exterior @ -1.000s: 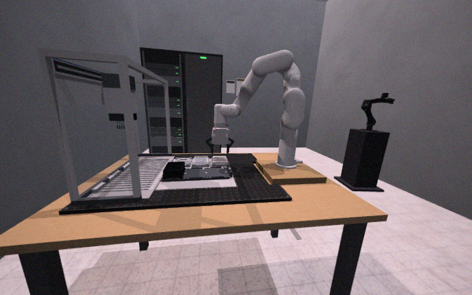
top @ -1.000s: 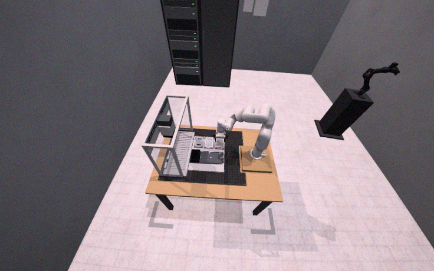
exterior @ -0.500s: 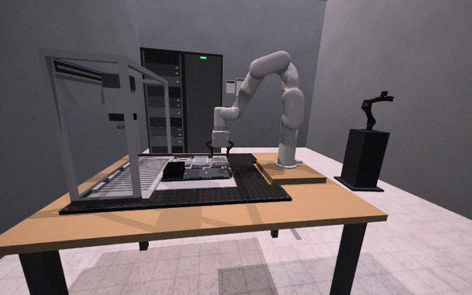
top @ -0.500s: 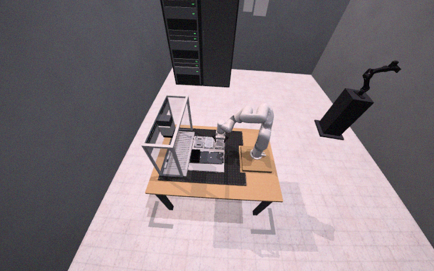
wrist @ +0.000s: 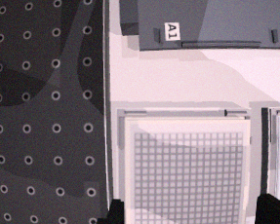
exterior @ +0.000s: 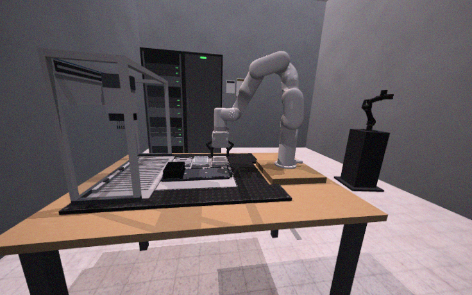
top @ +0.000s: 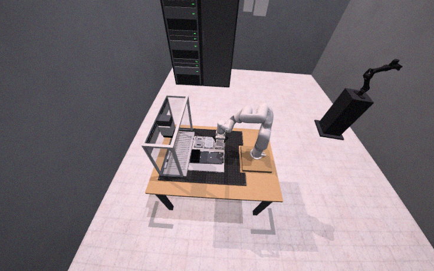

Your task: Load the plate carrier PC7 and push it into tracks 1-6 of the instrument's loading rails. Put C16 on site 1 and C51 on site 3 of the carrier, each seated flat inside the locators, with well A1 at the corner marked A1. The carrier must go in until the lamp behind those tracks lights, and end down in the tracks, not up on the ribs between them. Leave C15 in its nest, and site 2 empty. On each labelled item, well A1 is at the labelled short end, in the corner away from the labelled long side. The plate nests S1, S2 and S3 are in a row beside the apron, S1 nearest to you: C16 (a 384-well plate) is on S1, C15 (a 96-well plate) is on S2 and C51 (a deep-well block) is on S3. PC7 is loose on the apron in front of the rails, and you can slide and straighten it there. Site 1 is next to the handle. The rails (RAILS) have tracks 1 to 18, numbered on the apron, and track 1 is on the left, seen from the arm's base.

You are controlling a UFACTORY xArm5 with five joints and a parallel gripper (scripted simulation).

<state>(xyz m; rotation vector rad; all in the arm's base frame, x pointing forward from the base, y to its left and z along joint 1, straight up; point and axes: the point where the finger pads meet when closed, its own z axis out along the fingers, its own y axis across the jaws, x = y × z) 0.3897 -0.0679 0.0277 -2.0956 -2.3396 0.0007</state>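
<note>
Right now my hand is 110 mm short of the 96-well plate C15, 30 mm above it and 10 mm to the right of it. From my hand the other things lie so: post: 440 mm to the left, 270 mm ahead, 200 mm above; grey plate carrier PC7: 200 mm to the left, 100 mm ahead, 30 mm below.
</note>
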